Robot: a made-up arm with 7 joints. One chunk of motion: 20 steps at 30 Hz.
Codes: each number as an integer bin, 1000 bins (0 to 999) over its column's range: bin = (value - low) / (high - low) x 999, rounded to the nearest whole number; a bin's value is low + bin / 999 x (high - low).
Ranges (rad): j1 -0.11..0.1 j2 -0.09..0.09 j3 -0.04..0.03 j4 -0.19..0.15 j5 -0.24..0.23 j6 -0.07..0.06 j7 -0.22..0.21
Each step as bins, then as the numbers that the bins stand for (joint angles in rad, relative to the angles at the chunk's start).
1 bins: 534 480 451 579 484 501 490
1 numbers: 0.0023 -0.0035 -0.0084 0.0071 -0.0123 -0.0048 -0.0091
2 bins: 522 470 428 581 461 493 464
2 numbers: -0.0003 -0.0053 -0.0100 0.0077 -0.0231 -0.0058 -0.0203
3 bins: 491 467 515 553 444 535 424
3 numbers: -0.0068 -0.0059 -0.0039 -0.0018 -0.0311 -0.0004 -0.0375
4 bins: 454 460 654 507 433 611 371
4 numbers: -0.0146 -0.0071 0.0058 -0.0174 -0.0363 0.0095 -0.0603
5 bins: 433 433 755 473 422 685 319
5 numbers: -0.0190 -0.0120 0.0129 -0.0290 -0.0415 0.0191 -0.0827
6 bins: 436 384 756 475 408 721 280
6 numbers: -0.0183 -0.0208 0.0130 -0.0283 -0.0480 0.0238 -0.0995
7 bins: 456 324 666 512 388 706 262
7 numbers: -0.0141 -0.0316 0.0067 -0.0157 -0.0575 0.0219 -0.1072
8 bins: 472 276 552 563 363 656 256
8 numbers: -0.0108 -0.0403 -0.0013 0.0016 -0.0692 0.0154 -0.1098
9 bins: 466 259 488 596 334 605 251
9 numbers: -0.0120 -0.0433 -0.0058 0.0128 -0.0829 0.0087 -0.1120
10 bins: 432 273 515 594 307 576 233
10 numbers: -0.0192 -0.0408 -0.0039 0.0122 -0.0956 0.0050 -0.1197
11 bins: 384 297 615 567 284 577 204
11 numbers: -0.0293 -0.0365 0.0031 0.0030 -0.1064 0.0051 -0.1322
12 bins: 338 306 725 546 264 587 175
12 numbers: -0.0389 -0.0349 0.0108 -0.0042 -0.1158 0.0064 -0.1447
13 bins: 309 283 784 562 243 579 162
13 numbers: -0.0450 -0.0390 0.0149 0.0013 -0.1257 0.0053 -0.1503
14 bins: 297 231 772 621 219 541 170
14 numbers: -0.0476 -0.0484 0.0141 0.0214 -0.1370 0.0004 -0.1468
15 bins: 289 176 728 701 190 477 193
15 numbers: -0.0492 -0.0583 0.0110 0.0486 -0.1506 -0.0079 -0.1369
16 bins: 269 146 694 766 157 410 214
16 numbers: -0.0535 -0.0637 0.0086 0.0707 -0.1661 -0.0166 -0.1279
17 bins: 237 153 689 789 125 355 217
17 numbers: -0.0602 -0.0624 0.0083 0.0785 -0.1812 -0.0238 -0.1266
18 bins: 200 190 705 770 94 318 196
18 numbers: -0.0680 -0.0558 0.0094 0.0721 -0.1958 -0.0286 -0.1356
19 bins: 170 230 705 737 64 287 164
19 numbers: -0.0743 -0.0486 0.0094 0.0608 -0.2099 -0.0327 -0.1494
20 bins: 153 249 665 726 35 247 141
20 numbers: -0.0778 -0.0451 0.0066 0.0571 -0.2235 -0.0379 -0.1593
